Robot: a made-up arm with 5 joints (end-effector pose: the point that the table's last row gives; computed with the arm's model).
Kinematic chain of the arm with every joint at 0, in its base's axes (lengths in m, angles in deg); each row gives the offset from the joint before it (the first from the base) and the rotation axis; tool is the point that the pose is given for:
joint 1: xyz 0 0 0.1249 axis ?
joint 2: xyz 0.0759 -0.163 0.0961 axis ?
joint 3: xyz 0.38 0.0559 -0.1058 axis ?
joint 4: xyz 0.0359 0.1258 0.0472 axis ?
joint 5: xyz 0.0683 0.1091 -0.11 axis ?
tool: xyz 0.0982 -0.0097 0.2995
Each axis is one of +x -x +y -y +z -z.
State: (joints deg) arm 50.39 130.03 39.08 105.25 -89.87
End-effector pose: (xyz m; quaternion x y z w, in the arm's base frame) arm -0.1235 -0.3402 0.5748 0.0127 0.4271 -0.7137 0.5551
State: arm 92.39 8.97 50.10 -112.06 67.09
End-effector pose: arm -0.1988 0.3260 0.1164 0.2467 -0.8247 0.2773 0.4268
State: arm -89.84 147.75 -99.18 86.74 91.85
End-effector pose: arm -0.1877 0.1607 0.4139 0.6658 -0.5863 0.3673 0.2794
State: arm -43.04 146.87 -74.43 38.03 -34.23
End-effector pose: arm -0.5354 0.1505 0.3697 0.0003 -0.9960 0.0834 0.0323
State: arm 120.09 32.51 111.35 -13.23 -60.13
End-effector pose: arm 0.0615 0.0642 0.2862 0.1289 0.3608 -0.5096 0.7704
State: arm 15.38 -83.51 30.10 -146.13 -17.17
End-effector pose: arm -0.1758 0.0567 -0.2998 -0.6387 0.0120 0.7499 0.1720
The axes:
joint 1: +z
joint 2: -y
joint 3: +z
joint 4: +x
joint 5: -z

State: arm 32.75 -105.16 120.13 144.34 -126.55
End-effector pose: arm -0.1274 -0.0695 -0.2124 0.7959 0.0608 -0.5920 0.1115
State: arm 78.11 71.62 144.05 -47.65 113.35
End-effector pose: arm 0.3116 0.0159 0.3981 0.5353 -0.5596 0.6018 0.1955
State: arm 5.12 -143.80 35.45 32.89 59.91
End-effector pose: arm -0.2421 -0.0128 -0.1494 -0.1765 0.9490 -0.2399 0.1031
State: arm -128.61 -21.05 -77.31 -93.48 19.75
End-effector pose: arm -0.6171 -0.4083 -0.1673 -0.0726 -0.8354 0.5127 0.1842
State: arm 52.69 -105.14 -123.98 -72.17 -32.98
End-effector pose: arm 0.2389 -0.4516 -0.2867 -0.8295 0.4826 -0.2808 0.0118
